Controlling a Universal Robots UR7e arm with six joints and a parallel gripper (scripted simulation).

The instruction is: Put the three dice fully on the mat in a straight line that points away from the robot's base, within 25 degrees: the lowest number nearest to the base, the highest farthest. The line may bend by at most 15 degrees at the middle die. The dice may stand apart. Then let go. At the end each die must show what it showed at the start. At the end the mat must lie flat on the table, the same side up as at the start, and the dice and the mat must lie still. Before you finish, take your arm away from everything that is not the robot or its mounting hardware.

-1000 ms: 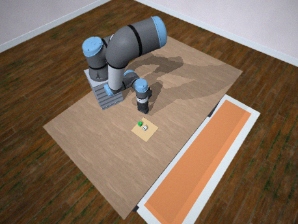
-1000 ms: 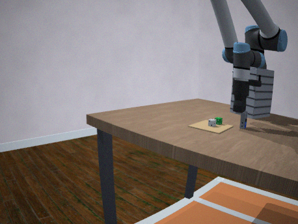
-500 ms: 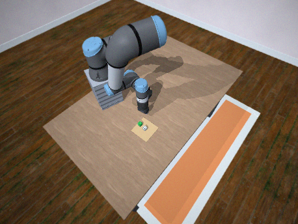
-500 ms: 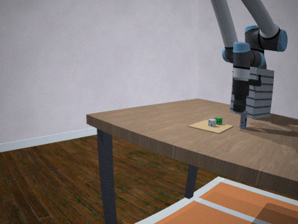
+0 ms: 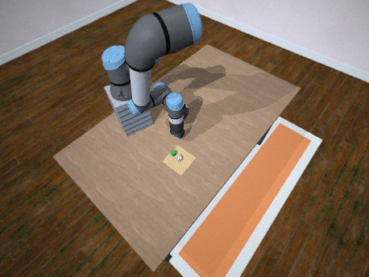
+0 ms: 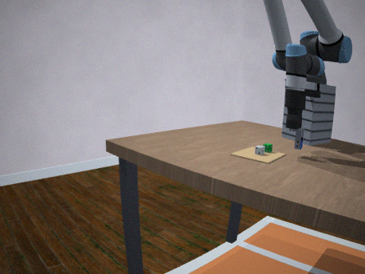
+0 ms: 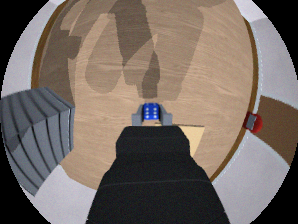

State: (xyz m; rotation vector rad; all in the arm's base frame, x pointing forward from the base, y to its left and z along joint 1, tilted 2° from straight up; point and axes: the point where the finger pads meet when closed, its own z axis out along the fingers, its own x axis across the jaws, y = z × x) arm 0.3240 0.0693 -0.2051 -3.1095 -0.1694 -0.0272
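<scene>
The white die lies 8 cm ahead of my hand, 11 cm to the right of it and 3 cm below it. Also, from my hand: tan mat 8 cm ahead, 11 cm to the right, 5 cm below; green die 4 cm ahead, 11 cm to the right, 3 cm below; blue die 1 cm below.
</scene>
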